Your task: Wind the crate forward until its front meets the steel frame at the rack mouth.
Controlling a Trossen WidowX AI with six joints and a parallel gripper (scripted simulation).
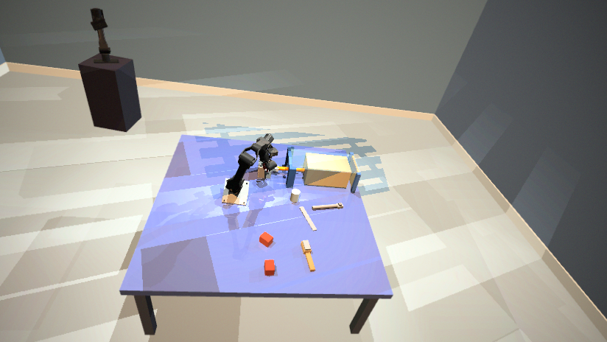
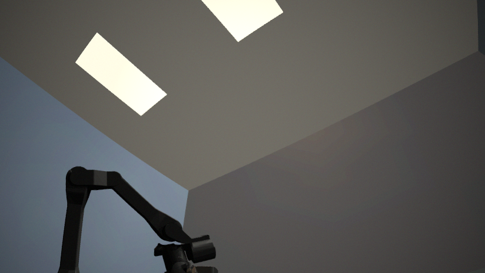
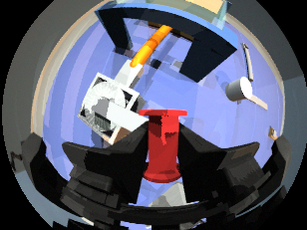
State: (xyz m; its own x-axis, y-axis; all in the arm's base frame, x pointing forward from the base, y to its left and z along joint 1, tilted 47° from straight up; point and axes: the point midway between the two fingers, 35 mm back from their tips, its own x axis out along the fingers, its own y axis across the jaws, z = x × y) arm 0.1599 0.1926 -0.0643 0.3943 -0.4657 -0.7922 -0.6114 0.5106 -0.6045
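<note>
The blue steel frame is 12 cm ahead of my gripper tip, 11 cm to the left of it and 3 cm below it. Round my gripper tip: red piece: 1 cm behind, 1 cm to the right; grey winch: 5 cm behind, 8 cm to the left, 10 cm below; winch handle: 2 cm behind, 3 cm to the left, 3 cm below.
</note>
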